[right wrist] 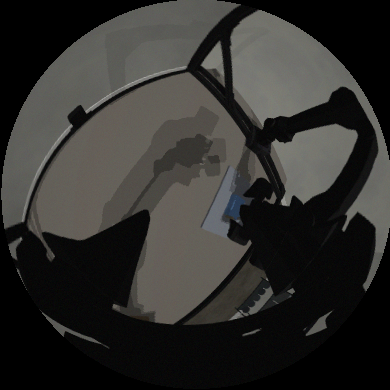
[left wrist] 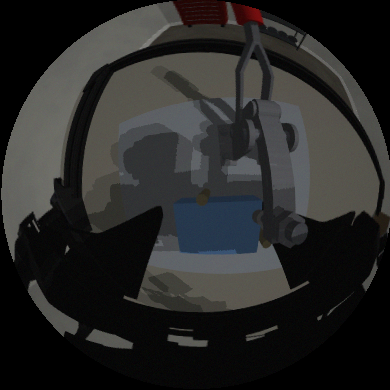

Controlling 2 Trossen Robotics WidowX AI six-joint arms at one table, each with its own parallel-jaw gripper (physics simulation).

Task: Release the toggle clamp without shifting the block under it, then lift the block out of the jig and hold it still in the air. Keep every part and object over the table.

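Seen in the pictures: left gripper, between the fingertips: (right wrist: pixel 237 206) (left wrist: pixel 210 208); right gripper, between the fingertips: (right wrist: pixel 194 212); left arm's base, origin of its link: (right wrist: pixel 261 138) (left wrist: pixel 61 216).
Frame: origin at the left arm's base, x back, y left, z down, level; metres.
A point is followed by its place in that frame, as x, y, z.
The blue block (left wrist: pixel 217 225) {-0.298, -0.041, 0.015} (right wrist: pixel 234 206) {-0.298, -0.057, 0.015} sits on the pale jig plate (left wrist: pixel 210 263) {-0.279, -0.102, 0.038} (right wrist: pixel 215 215) {-0.342, -0.101, 0.038}, beside small brass pins (left wrist: pixel 202 198) {-0.292, -0.016, 0.006}. The toggle clamp (left wrist: pixel 280 167) {-0.333, -0.005, -0.019} stands at the block's far right in the left wrist view, its red handle (left wrist: pixel 247 14) at the top. Its arm ends in a bolt (left wrist: pixel 295 229) beside the block's right edge; whether it touches the block I cannot tell. My left gripper (left wrist: pixel 210 208) {-0.294, -0.031, 0.029} is open and empty, its fingers to either side of the block in view; their height is unclear. My right gripper (right wrist: pixel 194 212) {-0.335, -0.268, -0.158} is open and empty, away from the jig.
The left arm (right wrist: pixel 325 107) {-0.078, -0.108, -0.271} reaches over the jig from the right in the right wrist view, hiding part of the plate. A dark frame (right wrist: pixel 226 70) {0.098, -0.263, -0.070} rises at the table edge. A red slatted object (left wrist: pixel 202 11) and a rack (left wrist: pixel 302 40) stand beyond the table.
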